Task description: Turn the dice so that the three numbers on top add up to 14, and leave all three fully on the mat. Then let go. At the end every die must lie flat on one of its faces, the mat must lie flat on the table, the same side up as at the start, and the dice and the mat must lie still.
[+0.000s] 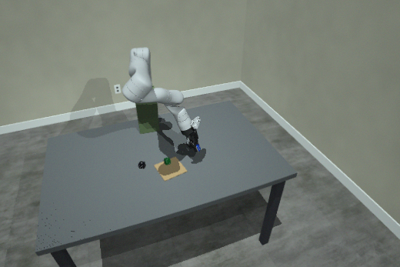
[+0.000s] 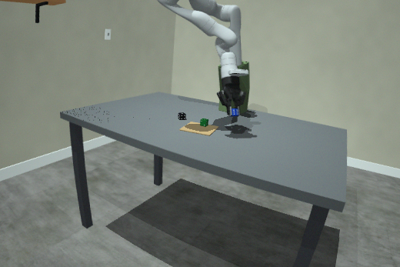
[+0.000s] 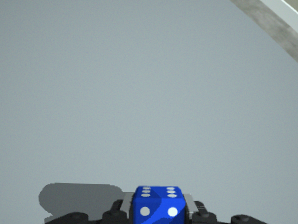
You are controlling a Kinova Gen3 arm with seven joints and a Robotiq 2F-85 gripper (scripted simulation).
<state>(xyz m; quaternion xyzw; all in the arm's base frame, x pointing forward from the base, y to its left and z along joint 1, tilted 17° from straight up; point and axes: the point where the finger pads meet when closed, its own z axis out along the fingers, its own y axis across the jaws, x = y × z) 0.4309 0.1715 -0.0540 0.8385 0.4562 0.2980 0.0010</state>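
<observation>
Now: the green die 60 mm behind my hand, 160 mm to the right of it and 90 mm below it. From my hand the other things lie so: tan mat: 10 mm behind, 160 mm to the right, 110 mm below; black die: 80 mm behind, 300 mm to the right, 100 mm below; blue die: right at my hand.
</observation>
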